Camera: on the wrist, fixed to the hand. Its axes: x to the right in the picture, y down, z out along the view.
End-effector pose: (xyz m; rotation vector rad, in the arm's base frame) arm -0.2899 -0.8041 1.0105 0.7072 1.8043 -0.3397
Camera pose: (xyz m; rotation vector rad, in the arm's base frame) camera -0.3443 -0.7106 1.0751 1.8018 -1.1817 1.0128
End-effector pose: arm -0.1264 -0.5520 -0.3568 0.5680 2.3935 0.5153
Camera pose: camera -0.1729 -0.5494 -0.2397 2.7656 -0.8502 0.5519
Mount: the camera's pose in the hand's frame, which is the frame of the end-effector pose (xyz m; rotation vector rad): -0.0211 0.0466 -0.1152 0.1338 -0.9992 2.9601
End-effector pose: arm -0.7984 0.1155 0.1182 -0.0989 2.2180 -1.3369
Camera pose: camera -0.8265 0.2379 0.1293 1.3890 -0.1477 0.5050
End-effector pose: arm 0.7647 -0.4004 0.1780 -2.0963 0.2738 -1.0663
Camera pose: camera 0.6698 -0.4833 0.1746 -0.0533 1.5668 1.5007
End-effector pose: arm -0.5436 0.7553 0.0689 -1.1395 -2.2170 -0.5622
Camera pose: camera -0.4604 0.6997 0.1455 2.5779 -0.9060 -1.3555
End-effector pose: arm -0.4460 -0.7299 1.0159 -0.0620 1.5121 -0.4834
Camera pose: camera -0.5443 -0.6511 1.0114 1.5058 -0.5041 1.6017
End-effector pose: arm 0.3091 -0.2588 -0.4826 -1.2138 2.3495 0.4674
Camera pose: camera 0.2541 -0.2750 -0.3703 2.5168 1.0387 0.9269
